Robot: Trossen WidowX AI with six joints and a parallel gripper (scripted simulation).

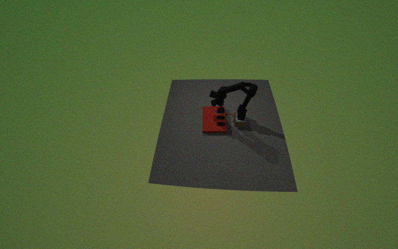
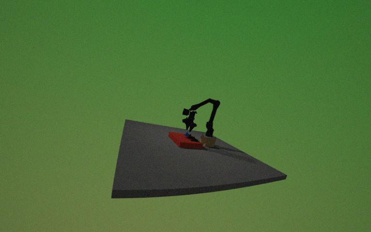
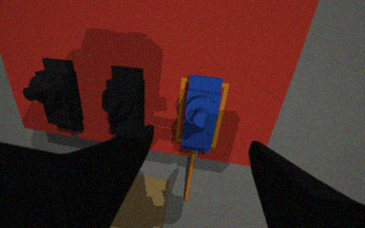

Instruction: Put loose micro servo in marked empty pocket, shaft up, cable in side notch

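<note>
Right now the red deck is 10 cm to the left of my gripper tip, 8 cm below it and 8 cm ahead of it.
</note>
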